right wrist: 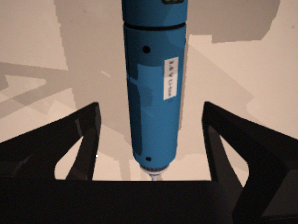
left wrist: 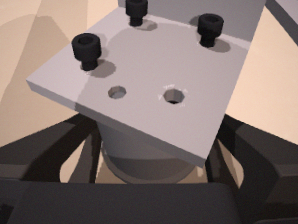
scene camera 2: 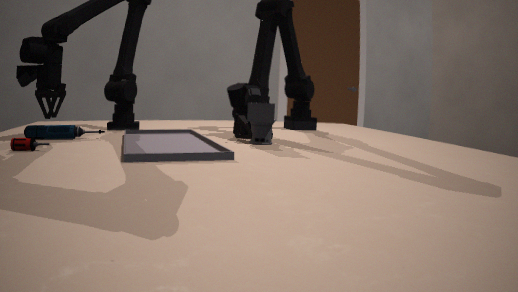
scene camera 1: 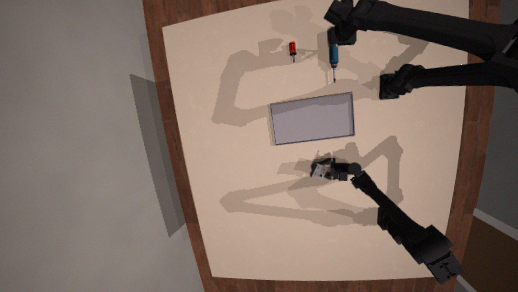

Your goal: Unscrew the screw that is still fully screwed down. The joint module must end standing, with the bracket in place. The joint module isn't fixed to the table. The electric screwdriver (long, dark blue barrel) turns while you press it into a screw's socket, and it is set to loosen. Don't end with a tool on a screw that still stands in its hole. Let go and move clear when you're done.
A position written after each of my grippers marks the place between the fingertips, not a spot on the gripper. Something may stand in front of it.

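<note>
There is my left gripper (left wrist: 151, 112), and there is my right gripper (scene camera 2: 50, 118), which I also see in the right wrist view (right wrist: 151, 110). I see a blue electric screwdriver (scene camera 2: 38, 131) as well, though in the left wrist view the blue electric screwdriver is out of frame. A shallow grey tray (scene camera 1: 331, 117) is here too, and the shallow grey tray can also be seen in scene camera 2 (scene camera 2: 142, 145). In the right wrist view the shallow grey tray is out of frame.
</note>
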